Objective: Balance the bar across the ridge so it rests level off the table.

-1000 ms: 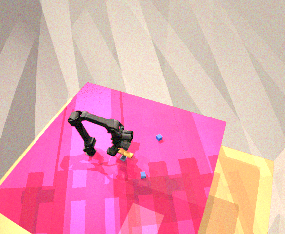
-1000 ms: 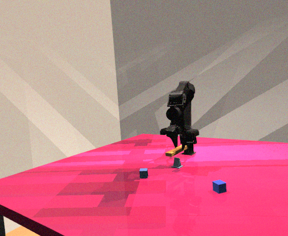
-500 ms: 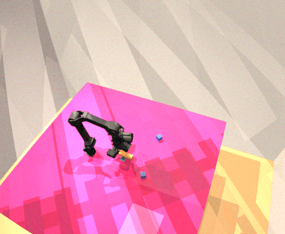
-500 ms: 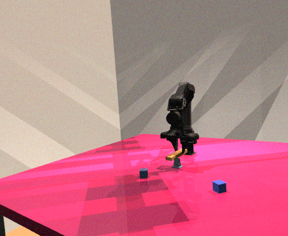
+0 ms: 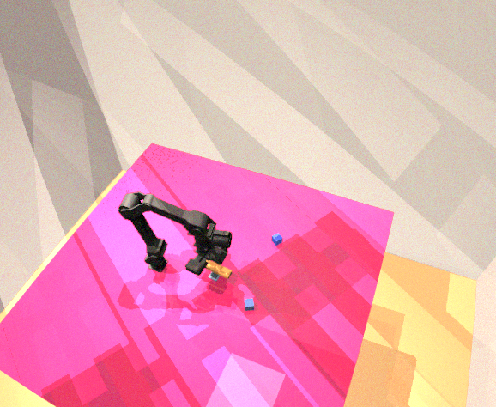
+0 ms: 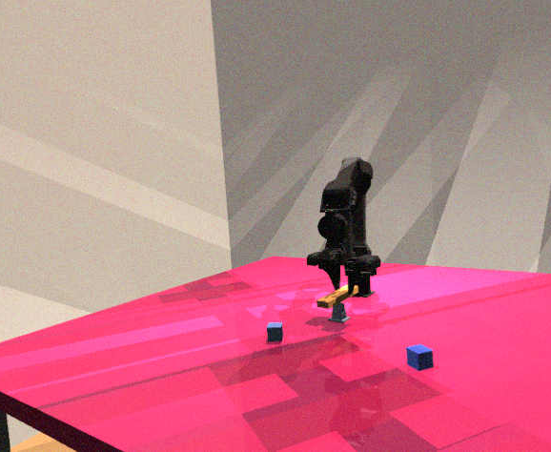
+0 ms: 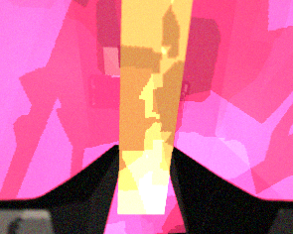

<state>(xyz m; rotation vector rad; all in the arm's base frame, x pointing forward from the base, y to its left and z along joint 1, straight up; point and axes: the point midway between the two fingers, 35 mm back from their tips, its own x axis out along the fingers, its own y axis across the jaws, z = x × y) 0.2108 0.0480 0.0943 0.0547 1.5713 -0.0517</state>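
Now: the yellow bar 3 cm ahead of my gripper tip. From my gripper tip the other things lie so: dark blue cube (25 cm to the left, 20 cm ahead, 4 cm below); then light blue cube (21 cm ahead, 7 cm to the right, 4 cm below).
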